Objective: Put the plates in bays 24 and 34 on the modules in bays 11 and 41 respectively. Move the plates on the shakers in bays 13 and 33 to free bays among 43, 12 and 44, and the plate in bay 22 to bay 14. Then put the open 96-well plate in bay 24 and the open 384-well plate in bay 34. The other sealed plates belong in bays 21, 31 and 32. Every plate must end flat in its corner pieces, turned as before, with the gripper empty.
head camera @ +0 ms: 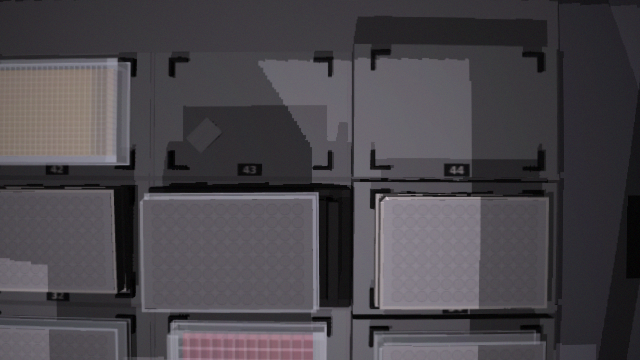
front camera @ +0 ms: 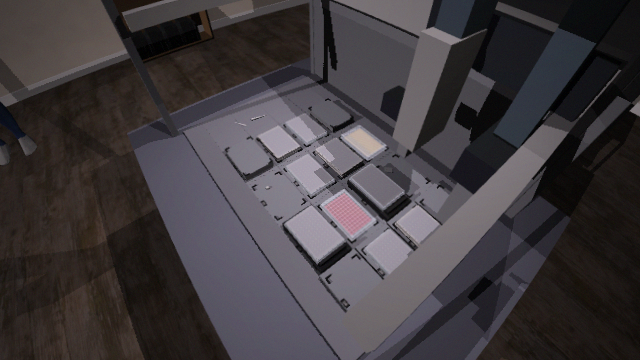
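Observation:
Sealed plates stand in bay 34, bay 24 and bay 22, and on the shakers in bay 33 and bay 13. More sealed plates sit in bays 21, 31 and 32. The red open 96-well plate is in bay 23, the tan open 384-well plate in bay 42. Modules fill bay 11 and bay 41. The gripper's jaws do not show in either view.
Bays 43, 44, 12 and 14 hold no plate. A small grey square shows in bay 43. A pale column and a blue-grey column hang at the right, behind the pale front beam.

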